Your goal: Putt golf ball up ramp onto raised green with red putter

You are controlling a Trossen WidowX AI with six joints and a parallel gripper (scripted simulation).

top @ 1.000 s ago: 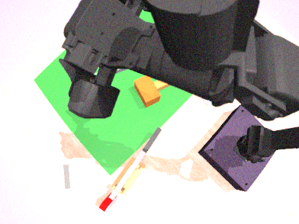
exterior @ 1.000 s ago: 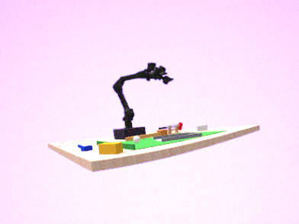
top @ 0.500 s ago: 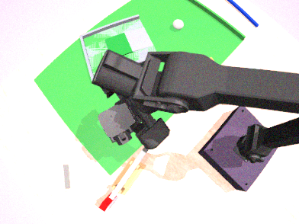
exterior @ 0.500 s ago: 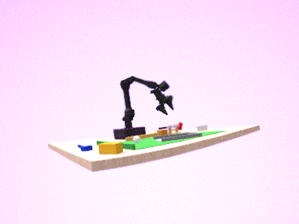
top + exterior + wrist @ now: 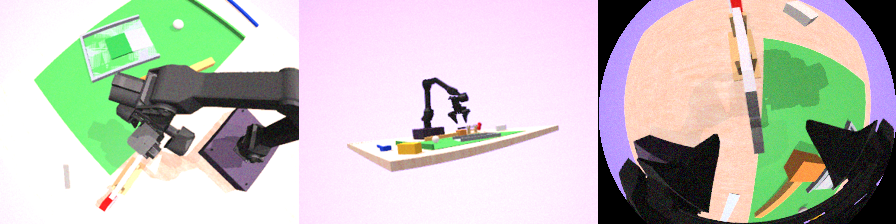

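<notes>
The red putter lies 110 mm to the left of my gripper tip, 40 mm below it and 30 mm behind it. Round my gripper tip: wooden rack (130 mm to the left, 60 mm below, 30 mm behind); then green mat (240 mm ahead, 210 mm to the right, 100 mm below); then white block (300 mm to the left, 140 mm ahead, 70 mm below).
</notes>
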